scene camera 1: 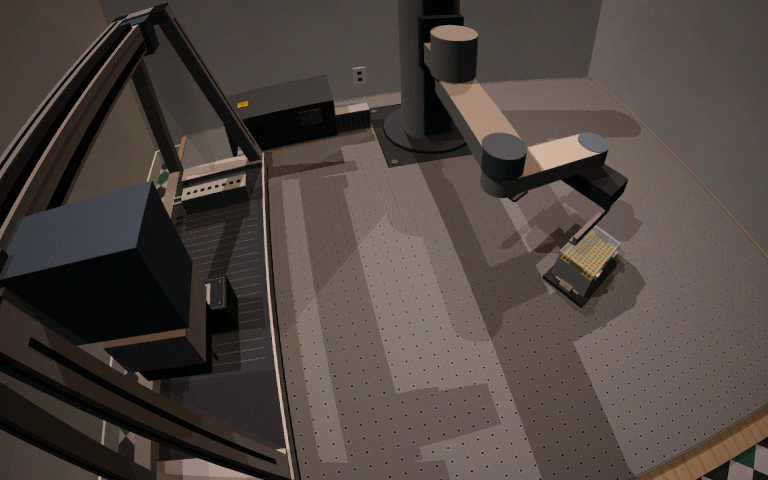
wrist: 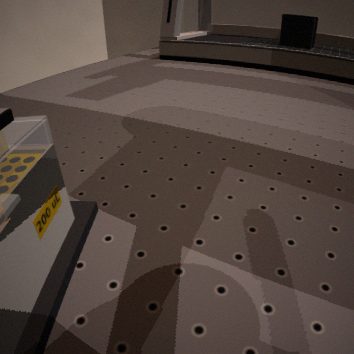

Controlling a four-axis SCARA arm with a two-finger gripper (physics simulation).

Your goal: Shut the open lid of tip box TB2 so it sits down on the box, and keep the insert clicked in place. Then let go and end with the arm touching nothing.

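Seen in the pictures: gripper, fingertip midpoint: [scene camera 1: 541, 217] [wrist: 179, 87]; arm's base, link origin: [scene camera 1: 429, 131].
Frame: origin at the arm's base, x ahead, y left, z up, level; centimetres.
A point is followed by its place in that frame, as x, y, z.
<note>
The tip box TB2 [scene camera 1: 573, 278] {60.6, 11.3, 4.9} [wrist: 30, 265] {53.8, 13.7, 3.7}, with a "200 uL" label in the wrist view, stands on a dark base plate [wrist: 82, 222] {55.4, 9.1, 2.1} at the right of the table. Its yellow insert [scene camera 1: 590, 254] {57.6, 16.6, 7.0} [wrist: 22, 162] {56.8, 10.8, 7.0}, with rows of holes, sits in the top. Clear lid plastic [scene camera 1: 610, 236] {56.1, 22.1, 9.1} [wrist: 37, 131] {55.7, 10.1, 8.6} shows around and above the insert; its exact angle is hard to tell. My gripper [scene camera 1: 546, 217] {48.9, 8.1, 10.8} is open and empty, fingers wide apart. One finger slants down to the box's rear left edge; whether it touches is unclear. A dark fingertip [wrist: 5, 118] {54.8, 11.9, 10.1} shows at the wrist view's left edge.
A framed gantry machine [scene camera 1: 269, 254] {38.1, -45.0, 3.9} with a large dark head [scene camera 1: 84, 266] {77.8, -51.9, 49.4} stands at the left. A black case [scene camera 1: 288, 113] {-3.5, -37.3, 11.4} is at the back wall, left of the arm's column [scene camera 1: 412, 67] {4.8, -5.7, 23.4}. The perforated table [scene camera 1: 407, 339] {62.0, -22.5, 1.3} lies between machine and box.
</note>
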